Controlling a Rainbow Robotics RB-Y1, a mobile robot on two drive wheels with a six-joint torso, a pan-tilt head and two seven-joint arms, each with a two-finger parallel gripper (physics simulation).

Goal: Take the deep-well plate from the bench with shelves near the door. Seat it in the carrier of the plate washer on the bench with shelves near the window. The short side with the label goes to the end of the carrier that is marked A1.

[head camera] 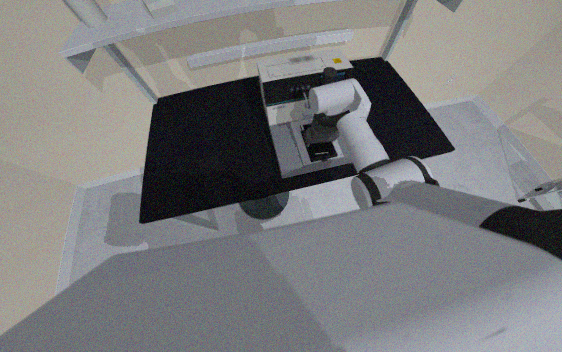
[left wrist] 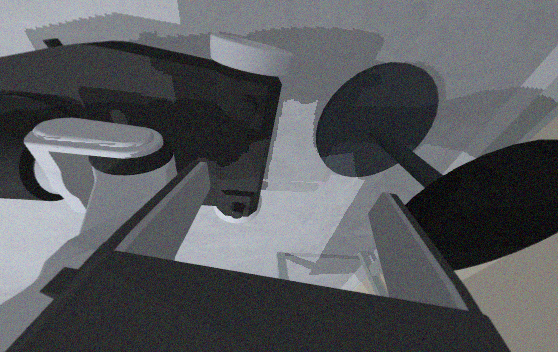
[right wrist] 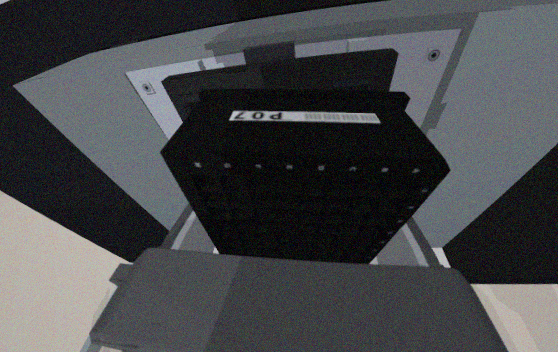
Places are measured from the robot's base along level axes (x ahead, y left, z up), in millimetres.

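Where they show: left gripper, fingertip midpoint: [left wrist: 291, 189]; right gripper, fingertip midpoint: [head camera: 318, 143] [right wrist: 296, 181].
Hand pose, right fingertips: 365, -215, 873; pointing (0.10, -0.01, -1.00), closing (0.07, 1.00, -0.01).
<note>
After its pixels a point has its place, as x, y, z.
The black deep-well plate [right wrist: 300, 200] {331, -211, 911} [head camera: 321, 150] {312, -206, 910} has a white label, P07, on the short side that faces the top of the right wrist view. My right gripper [head camera: 322, 142] {365, -215, 873} is shut on the plate; its fingers show at both long sides in the right wrist view. The plate is over the dark carrier [right wrist: 345, 70] {307, -191, 858} of the plate washer [head camera: 292, 150] {372, -112, 844}. Whether it touches the carrier is hard to tell. The A1 mark does not show. My left gripper [left wrist: 291, 189] {30, 248, 570} is open and empty, away from the bench top.
The washer stands on a black bench top [head camera: 210, 150] {506, 263, 763}. A shelf [head camera: 150, 30] {681, 279, 1209} runs above the bench at the back. A dark round stool seat [head camera: 265, 206] {369, 100, 31} is at the bench's front edge; a dark disc [left wrist: 377, 120] {478, 146, 31} on a post shows in the left wrist view.
</note>
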